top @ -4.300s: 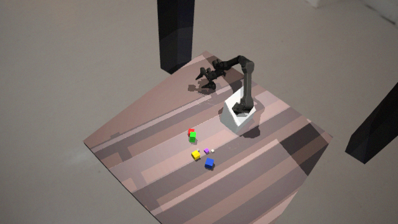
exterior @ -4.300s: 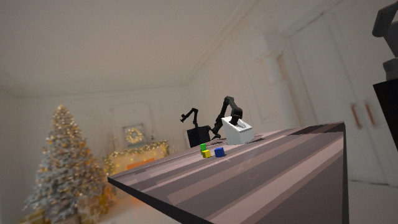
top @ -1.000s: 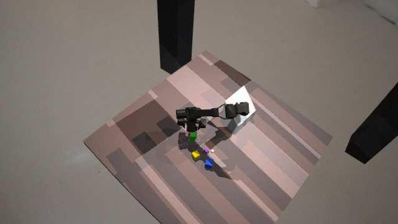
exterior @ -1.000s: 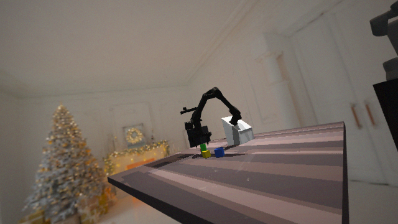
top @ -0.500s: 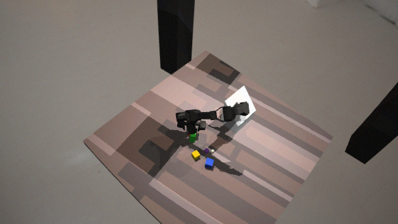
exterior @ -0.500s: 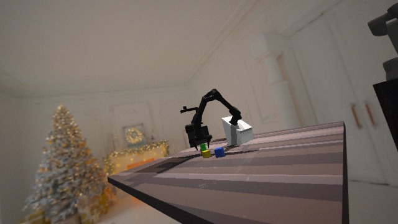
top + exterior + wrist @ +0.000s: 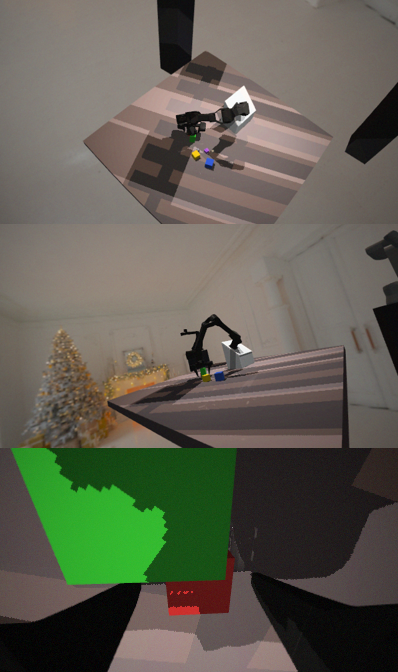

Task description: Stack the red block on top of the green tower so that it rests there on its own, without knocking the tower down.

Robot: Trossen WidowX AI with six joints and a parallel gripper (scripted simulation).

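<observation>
Right now the red block is 1 cm ahead of my gripper tip, 1 cm to the left of it and 1 cm above it. Also, from my gripper tip: tiny white block (3 cm ahead, 20 cm to the left); then small purple block (6 cm ahead, 17 cm to the left); then yellow block (13 cm ahead, 14 cm to the left, 1 cm above).
</observation>
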